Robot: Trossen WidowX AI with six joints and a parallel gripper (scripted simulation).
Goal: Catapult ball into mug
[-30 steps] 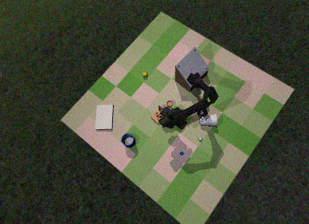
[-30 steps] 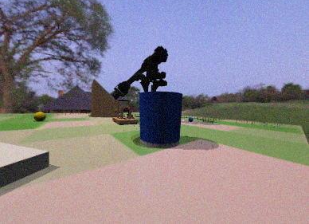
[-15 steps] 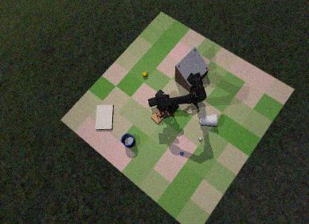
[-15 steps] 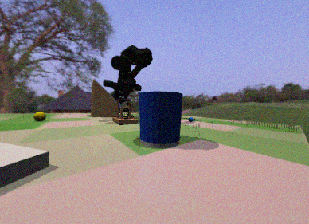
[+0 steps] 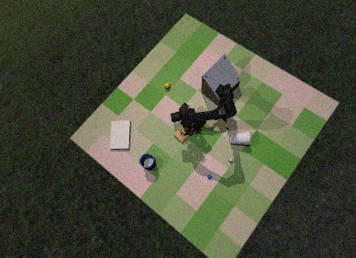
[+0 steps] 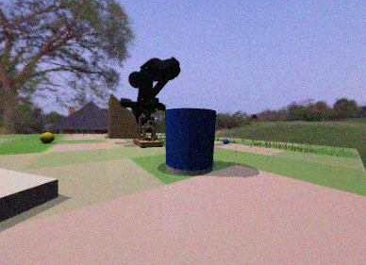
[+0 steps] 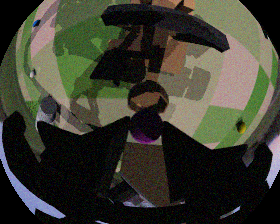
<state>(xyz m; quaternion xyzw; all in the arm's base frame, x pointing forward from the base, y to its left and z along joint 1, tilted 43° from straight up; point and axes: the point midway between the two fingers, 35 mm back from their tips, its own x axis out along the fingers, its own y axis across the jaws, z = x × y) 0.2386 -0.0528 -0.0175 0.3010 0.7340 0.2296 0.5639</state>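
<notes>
Right now the purple ball is 10 mm above my gripper tip. From my gripper tip the other things lie so: wooden catapult 70 mm ahead, 10 mm to the left, 30 mm below; then yellow ball 110 mm behind, 320 mm to the right, 60 mm below; then tiny pale ball 110 mm ahead, 330 mm to the left, 70 mm below.
</notes>
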